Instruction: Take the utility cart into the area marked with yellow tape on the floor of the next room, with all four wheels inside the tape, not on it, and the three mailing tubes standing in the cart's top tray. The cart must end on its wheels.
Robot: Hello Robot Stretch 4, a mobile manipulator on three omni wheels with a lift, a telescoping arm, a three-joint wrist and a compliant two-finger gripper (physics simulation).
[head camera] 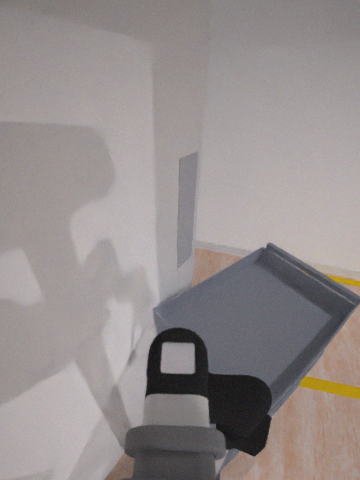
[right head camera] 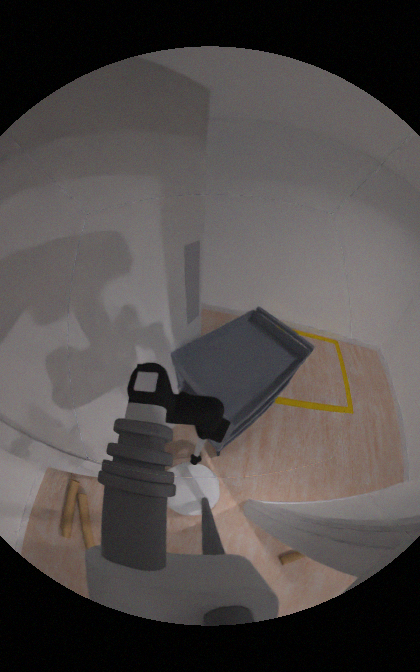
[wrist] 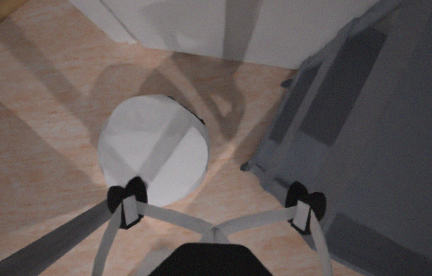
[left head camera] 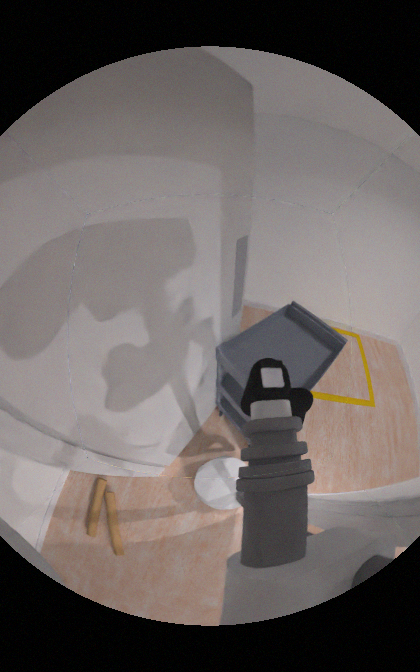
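Seen in the pictures: gripper, fingertip midpoint: (wrist: 216, 196); robot's base, origin of the base link: (wrist: 161, 149).
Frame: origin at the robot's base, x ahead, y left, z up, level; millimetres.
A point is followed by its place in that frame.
Note:
The blue-grey utility cart (head camera: 255, 310) @(x 707, y -298, z 766 mm) (left head camera: 297, 340) (right head camera: 240, 355) (wrist: 370, 165) @(x 422, y -162, z 767 mm) stands upright and angled by the wall corner; its top tray holds no tubes. Two tan mailing tubes (left head camera: 96, 507) (left head camera: 114, 522) (right head camera: 70, 509) (right head camera: 86, 520) lie on the floor at lower left, and part of a third tube (right head camera: 291, 557) shows at lower right. The yellow tape (head camera: 330, 386) @(x 735, y -974, z -27 mm) (left head camera: 345, 400) (right head camera: 315, 404) lies beyond the cart, which hides its left part. My gripper (wrist: 216, 196) @(x 222, y -88, z 894 mm) is open and empty above the floor at the cart's near end; its right fingertip overlaps the cart in the wrist view.
A white wall (head camera: 125, 175) @(x 594, y 120, z 1333 mm) (left head camera: 205, 250) stands close left of the cart, with a grey panel (head camera: 187, 210) @(x 814, y -20, z 1132 mm) (left head camera: 240, 275) (right head camera: 192, 280) on its end face. A white round shape (left head camera: 220, 482) (right head camera: 197, 490) (wrist: 155, 145) @(x 27, y 13, z 187 mm) is low beside the cart. A pale wall (right head camera: 350, 520) is at lower right.

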